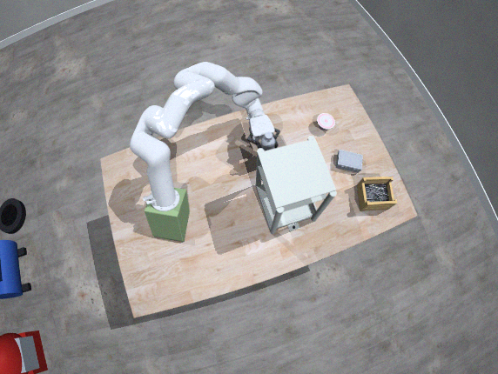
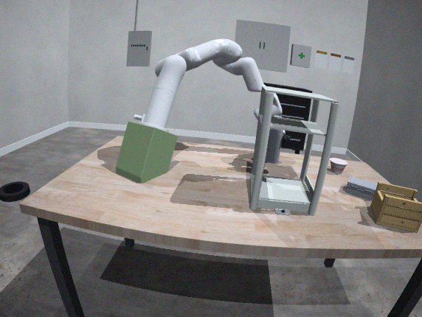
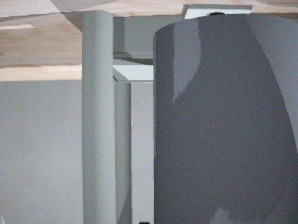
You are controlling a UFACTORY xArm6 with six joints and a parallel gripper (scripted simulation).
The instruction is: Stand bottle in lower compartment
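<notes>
My gripper is now 230 mm to the left of the pale green shelving unit, 30 mm below it and 10 mm short of it. The rest, counted from my hand: grey box (390 mm ahead, 160 mm to the right, 130 mm below); grey bottle (30 mm above).
</notes>
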